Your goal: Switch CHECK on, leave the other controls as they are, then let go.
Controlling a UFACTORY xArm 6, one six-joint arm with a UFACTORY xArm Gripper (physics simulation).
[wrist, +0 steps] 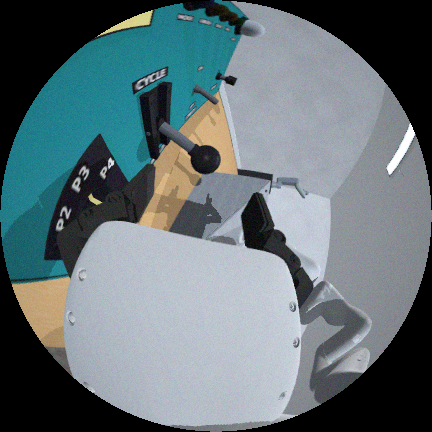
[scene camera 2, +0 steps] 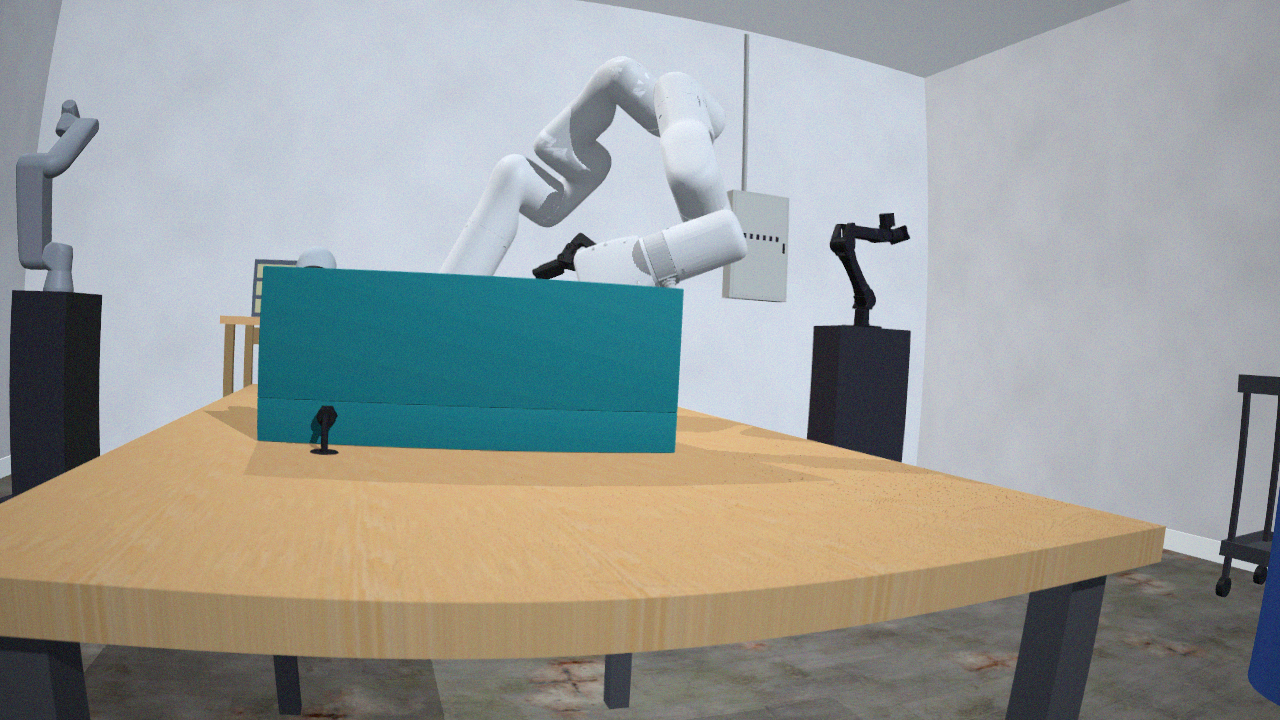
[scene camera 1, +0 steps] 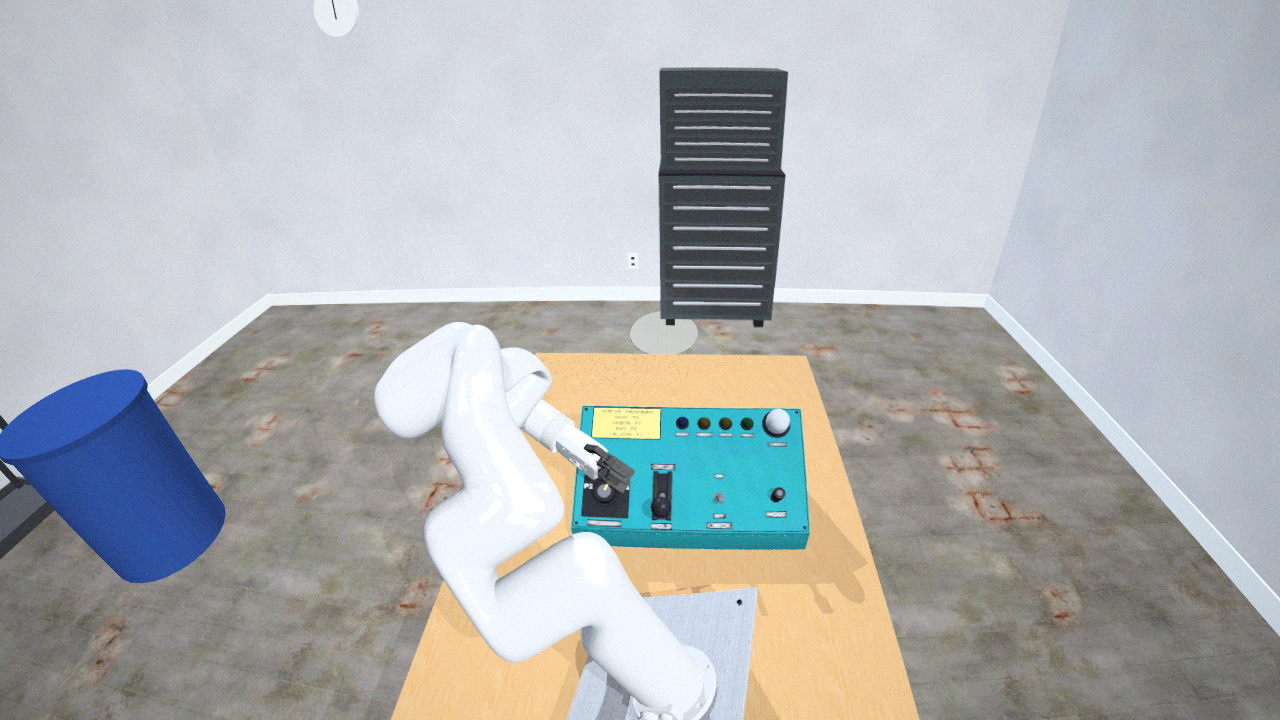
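Where they show: gripper, fingertip midpoint: (wrist: 201,190) (scene camera 1: 628,483); arm's base at its link origin: (scene camera 1: 675,688).
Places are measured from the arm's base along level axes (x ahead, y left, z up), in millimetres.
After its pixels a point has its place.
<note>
A teal control panel (scene camera 1: 689,456) {z -41, x 512, y 79 mm} (scene camera 2: 465,358) {z -78, x 613, y 89 mm} (wrist: 90,90) stands on the table. It bears a P1–P4 dial (scene camera 1: 605,490) {z -55, x 388, y 231 mm}, a CYCLE lever with a black ball (scene camera 1: 660,505) {z -20, x 346, y 104 mm} (wrist: 205,159) {z -27, x 366, y 120 mm}, a small grey toggle (scene camera 1: 718,497) {z -58, x 423, y 1 mm} (wrist: 206,95) {z -66, x 431, y 3 mm} and a small black-tipped control (scene camera 1: 777,493) {z -46, x 448, y -117 mm} (wrist: 227,79) {z -58, x 457, y -107 mm}. The CHECK label cannot be read in any view. My gripper (scene camera 1: 622,474) {z -4, x 374, y 174 mm} (wrist: 201,190) {z -4, x 374, y 174 mm} is open and empty, over the dial at the panel's left part. In the wrist view one finger covers most of the dial; the lever's ball is beyond the fingertips, between them.
Several dark lamps (scene camera 1: 703,422) {z 11, x 570, y 60 mm}, a white dome (scene camera 1: 776,421) {z 32, x 582, y -96 mm} (wrist: 251,28) and a yellow note (scene camera 1: 626,423) {z -5, x 547, y 229 mm} are at the panel's far side. The wooden table (scene camera 1: 805,626) {z -182, x 240, y -205 mm} (scene camera 2: 537,537) {z -182, x 993, y 172 mm} carries the arm's grey base plate (scene camera 1: 729,626) {z 31, x 97, y -60 mm}. A blue bin (scene camera 1: 125,483) stands at the left.
</note>
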